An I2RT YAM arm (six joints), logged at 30 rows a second.
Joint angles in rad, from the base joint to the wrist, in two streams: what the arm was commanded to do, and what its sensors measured. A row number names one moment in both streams.
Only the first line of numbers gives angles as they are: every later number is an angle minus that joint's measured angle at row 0.
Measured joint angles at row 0:
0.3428, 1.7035, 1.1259, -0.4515, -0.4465, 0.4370
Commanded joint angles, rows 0 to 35:
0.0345, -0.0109, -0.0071, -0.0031, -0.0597, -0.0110
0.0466, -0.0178, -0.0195, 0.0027, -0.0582, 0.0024
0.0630, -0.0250, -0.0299, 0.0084, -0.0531, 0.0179
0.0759, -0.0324, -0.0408, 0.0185, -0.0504, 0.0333
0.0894, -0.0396, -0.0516, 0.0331, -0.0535, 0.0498
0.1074, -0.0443, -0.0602, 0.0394, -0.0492, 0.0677
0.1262, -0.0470, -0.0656, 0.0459, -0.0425, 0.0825
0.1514, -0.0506, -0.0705, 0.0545, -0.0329, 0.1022
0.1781, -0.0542, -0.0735, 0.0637, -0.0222, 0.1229
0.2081, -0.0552, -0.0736, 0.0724, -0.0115, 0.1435
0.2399, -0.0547, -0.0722, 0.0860, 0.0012, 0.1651
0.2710, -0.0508, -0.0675, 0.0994, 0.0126, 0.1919
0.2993, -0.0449, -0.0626, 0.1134, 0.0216, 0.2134
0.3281, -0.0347, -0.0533, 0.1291, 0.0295, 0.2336
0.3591, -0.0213, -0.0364, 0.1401, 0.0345, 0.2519
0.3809, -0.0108, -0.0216, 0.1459, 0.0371, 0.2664
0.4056, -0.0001, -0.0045, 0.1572, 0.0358, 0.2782
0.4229, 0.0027, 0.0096, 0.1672, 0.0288, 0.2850
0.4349, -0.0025, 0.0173, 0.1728, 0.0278, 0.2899
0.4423, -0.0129, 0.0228, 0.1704, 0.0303, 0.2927
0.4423, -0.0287, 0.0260, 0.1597, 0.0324, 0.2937
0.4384, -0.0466, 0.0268, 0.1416, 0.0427, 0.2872
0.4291, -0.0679, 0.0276, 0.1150, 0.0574, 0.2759
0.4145, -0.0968, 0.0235, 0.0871, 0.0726, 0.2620
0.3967, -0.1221, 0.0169, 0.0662, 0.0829, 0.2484
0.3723, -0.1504, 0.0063, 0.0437, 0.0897, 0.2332
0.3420, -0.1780, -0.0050, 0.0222, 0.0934, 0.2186
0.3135, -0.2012, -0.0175, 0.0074, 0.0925, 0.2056
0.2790, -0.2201, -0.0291, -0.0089, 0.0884, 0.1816
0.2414, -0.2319, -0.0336, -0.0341, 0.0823, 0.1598
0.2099, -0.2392, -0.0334, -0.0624, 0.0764, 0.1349
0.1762, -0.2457, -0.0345, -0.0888, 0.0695, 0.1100
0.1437, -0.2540, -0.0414, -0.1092, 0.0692, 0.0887
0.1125, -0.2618, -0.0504, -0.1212, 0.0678, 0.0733
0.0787, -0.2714, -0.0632, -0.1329, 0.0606, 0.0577
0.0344, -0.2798, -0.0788, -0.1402, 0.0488, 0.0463
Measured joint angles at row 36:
0.1014, -0.2655, -0.0274, -0.0355, 0.0637, 0.1289
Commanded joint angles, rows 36 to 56:
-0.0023, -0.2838, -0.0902, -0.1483, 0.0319, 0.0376
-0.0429, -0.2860, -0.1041, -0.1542, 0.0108, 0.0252
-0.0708, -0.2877, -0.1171, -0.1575, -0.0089, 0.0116
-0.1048, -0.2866, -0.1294, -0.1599, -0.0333, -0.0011
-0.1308, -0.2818, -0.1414, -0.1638, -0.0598, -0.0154
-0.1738, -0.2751, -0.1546, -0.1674, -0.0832, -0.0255
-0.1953, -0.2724, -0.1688, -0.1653, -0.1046, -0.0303
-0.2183, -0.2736, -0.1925, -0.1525, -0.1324, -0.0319
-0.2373, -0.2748, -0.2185, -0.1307, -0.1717, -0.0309
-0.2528, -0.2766, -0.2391, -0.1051, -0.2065, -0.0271
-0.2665, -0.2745, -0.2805, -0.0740, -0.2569, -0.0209
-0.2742, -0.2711, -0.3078, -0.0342, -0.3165, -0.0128
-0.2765, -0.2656, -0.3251, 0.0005, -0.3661, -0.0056
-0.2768, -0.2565, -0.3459, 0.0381, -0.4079, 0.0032
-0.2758, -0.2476, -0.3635, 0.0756, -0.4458, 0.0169
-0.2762, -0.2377, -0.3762, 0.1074, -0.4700, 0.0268
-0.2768, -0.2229, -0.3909, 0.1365, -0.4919, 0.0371
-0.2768, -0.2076, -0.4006, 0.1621, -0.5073, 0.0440
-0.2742, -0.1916, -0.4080, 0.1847, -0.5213, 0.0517
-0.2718, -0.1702, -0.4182, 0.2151, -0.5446, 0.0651
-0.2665, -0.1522, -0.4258, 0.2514, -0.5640, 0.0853
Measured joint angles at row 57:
-0.2747, -0.1942, -0.3979, 0.1168, -0.4395, 0.0458
